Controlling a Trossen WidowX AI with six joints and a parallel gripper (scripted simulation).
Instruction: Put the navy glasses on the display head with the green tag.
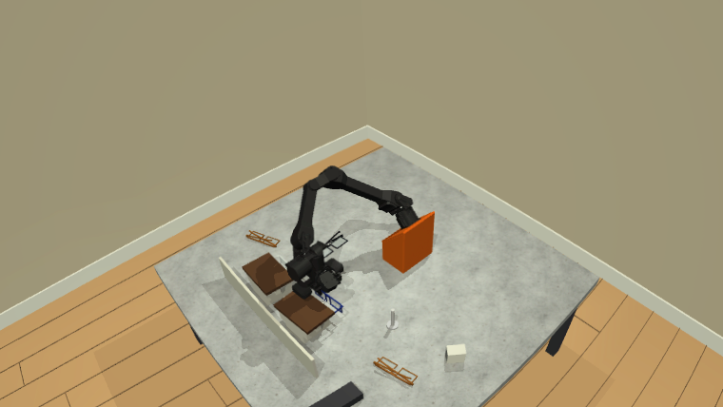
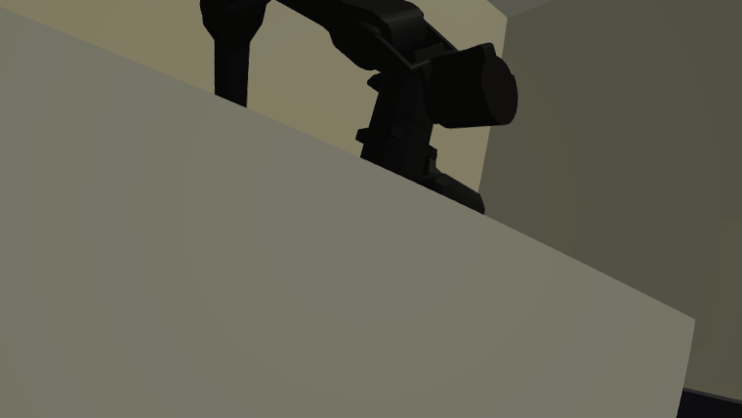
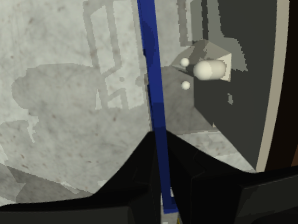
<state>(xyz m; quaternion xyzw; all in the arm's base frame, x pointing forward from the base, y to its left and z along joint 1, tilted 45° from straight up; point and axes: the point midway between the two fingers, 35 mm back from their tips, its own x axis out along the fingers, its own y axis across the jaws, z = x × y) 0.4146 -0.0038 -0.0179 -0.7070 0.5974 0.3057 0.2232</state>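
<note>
Now: the display head 70 mm ahead of my gripper tip, 50 mm to the left of it and 10 mm below it. Round my gripper tip: long white panel (210 mm ahead, 50 mm to the right, 10 mm below); black bar (370 mm to the left, 200 mm ahead, 40 mm below); white post (220 mm to the left, 140 mm behind, 40 mm below).
</note>
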